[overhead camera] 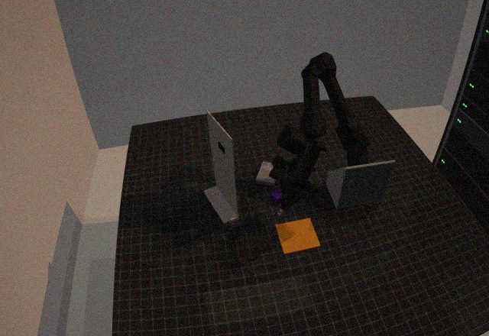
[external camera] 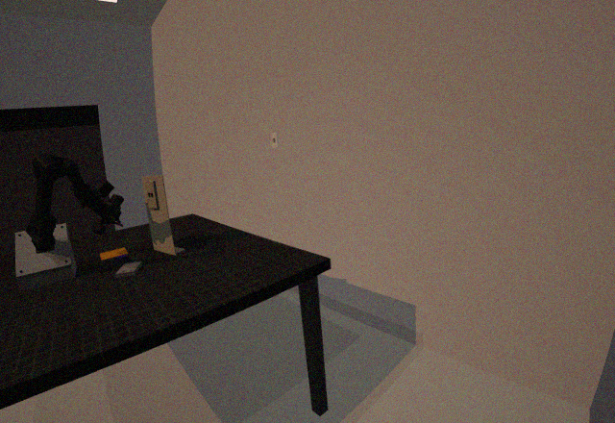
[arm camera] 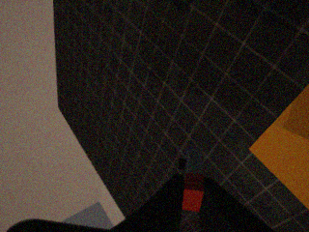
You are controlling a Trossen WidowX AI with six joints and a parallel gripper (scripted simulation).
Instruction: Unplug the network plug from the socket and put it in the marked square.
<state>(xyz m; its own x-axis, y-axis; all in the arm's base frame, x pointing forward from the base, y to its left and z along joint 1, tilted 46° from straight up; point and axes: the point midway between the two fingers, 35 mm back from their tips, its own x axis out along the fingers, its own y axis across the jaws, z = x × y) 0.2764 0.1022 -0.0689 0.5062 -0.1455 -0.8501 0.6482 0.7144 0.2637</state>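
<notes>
Right now the orange marked square is 13 cm below my gripper tip, 5 cm behind it and 1 cm to the left of it. Round my gripper tip: upright panel (16 cm to the right, 16 cm ahead, 2 cm above); network plug (1 cm ahead).
</notes>
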